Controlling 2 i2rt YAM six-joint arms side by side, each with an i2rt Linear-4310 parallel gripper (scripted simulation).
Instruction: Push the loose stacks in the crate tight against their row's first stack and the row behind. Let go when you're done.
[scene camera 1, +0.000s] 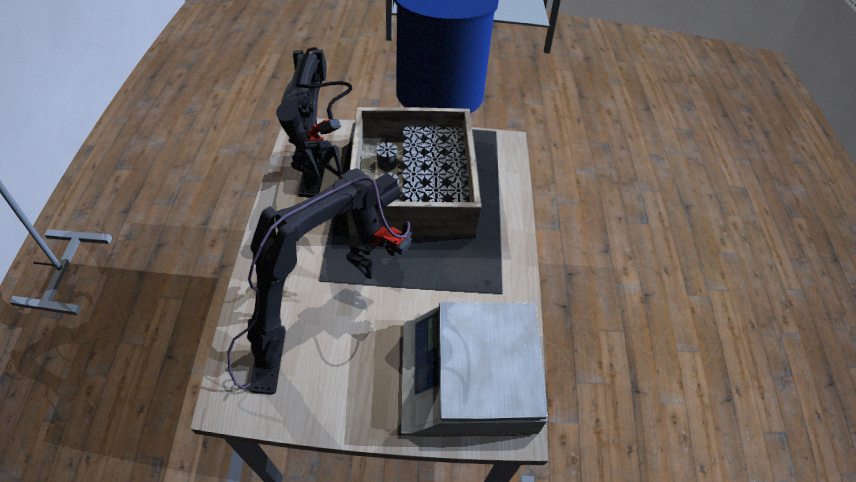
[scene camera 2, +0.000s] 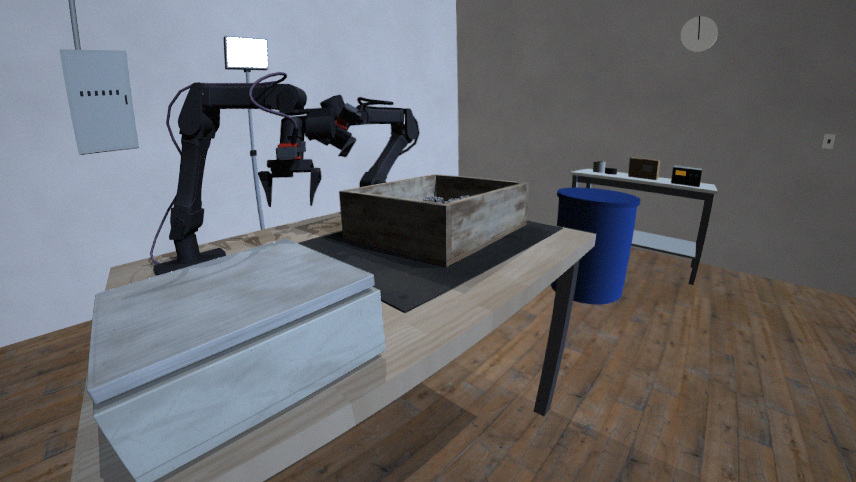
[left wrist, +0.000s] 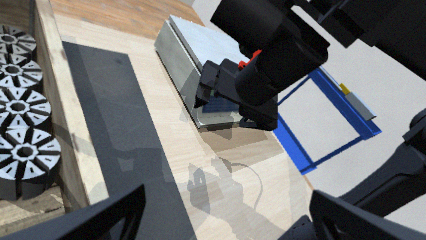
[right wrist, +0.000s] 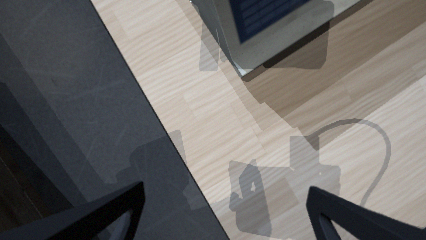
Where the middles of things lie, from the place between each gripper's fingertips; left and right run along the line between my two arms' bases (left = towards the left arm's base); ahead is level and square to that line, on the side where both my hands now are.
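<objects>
My left hand (scene camera 1: 329, 177) is 210 mm short of the wooden crate (scene camera 2: 443, 234), 250 mm to the right of it and 230 mm above it. Counted from that same left hand, the scale (scene camera 2: 158, 406) is 420 mm to the right, 430 mm ahead and 200 mm below.
For my right hand (scene camera 2: 290, 206), the scale is 23 cm to the right of it, 27 cm ahead of it and 8 cm below it. The wooden crate is 44 cm to the left of my right hand, 5 cm ahead of it and 11 cm below it.
</objects>
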